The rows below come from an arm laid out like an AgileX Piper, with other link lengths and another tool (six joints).
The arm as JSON. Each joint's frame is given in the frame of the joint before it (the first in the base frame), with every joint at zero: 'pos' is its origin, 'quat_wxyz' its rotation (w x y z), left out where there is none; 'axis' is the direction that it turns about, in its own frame. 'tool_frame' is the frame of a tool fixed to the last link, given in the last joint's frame.
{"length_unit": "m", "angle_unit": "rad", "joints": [
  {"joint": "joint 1", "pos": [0.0, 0.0, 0.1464], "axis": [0.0, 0.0, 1.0]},
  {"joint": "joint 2", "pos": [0.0, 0.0, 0.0], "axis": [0.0, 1.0, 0.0]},
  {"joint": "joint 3", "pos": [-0.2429, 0.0, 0.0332], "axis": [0.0, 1.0, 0.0]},
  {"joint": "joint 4", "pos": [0.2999, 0.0, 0.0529], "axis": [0.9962, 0.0, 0.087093]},
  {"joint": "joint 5", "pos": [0.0, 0.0, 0.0], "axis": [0.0, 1.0, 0.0]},
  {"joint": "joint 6", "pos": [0.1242, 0.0, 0.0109], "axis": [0.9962, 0.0, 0.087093]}
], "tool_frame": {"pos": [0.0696, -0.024, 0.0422], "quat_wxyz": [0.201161, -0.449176, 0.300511, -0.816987]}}
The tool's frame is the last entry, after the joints.
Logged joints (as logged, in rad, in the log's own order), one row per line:
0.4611, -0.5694, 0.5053, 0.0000, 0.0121, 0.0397
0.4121, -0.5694, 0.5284, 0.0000, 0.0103, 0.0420
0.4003, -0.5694, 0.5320, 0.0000, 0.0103, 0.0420
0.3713, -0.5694, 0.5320, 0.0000, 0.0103, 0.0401
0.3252, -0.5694, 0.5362, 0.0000, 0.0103, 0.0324
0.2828, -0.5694, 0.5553, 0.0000, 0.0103, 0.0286
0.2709, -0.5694, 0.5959, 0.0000, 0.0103, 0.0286
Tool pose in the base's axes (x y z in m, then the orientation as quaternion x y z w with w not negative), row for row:
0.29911, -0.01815, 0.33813, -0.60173, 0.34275, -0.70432, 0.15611
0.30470, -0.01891, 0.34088, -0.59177, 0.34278, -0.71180, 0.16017
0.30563, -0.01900, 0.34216, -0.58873, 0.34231, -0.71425, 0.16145
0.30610, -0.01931, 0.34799, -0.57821, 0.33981, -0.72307, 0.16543
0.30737, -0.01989, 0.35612, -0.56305, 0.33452, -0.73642, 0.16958
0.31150, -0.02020, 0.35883, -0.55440, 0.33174, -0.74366, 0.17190
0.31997, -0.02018, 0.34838, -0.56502, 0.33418, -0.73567, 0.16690
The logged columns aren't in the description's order. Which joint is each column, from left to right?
Columns, left to right: joint 5, joint 3, joint 2, joint 6, joint 1, joint 4.
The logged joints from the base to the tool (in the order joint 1, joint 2, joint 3, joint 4, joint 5, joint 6), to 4 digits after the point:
0.0121, 0.5053, -0.5694, 0.0397, 0.4611, 0.0000
0.0103, 0.5284, -0.5694, 0.0420, 0.4121, 0.0000
0.0103, 0.5320, -0.5694, 0.0420, 0.4003, 0.0000
0.0103, 0.5320, -0.5694, 0.0401, 0.3713, 0.0000
0.0103, 0.5362, -0.5694, 0.0324, 0.3252, 0.0000
0.0103, 0.5553, -0.5694, 0.0286, 0.2828, 0.0000
0.0103, 0.5959, -0.5694, 0.0286, 0.2709, 0.0000

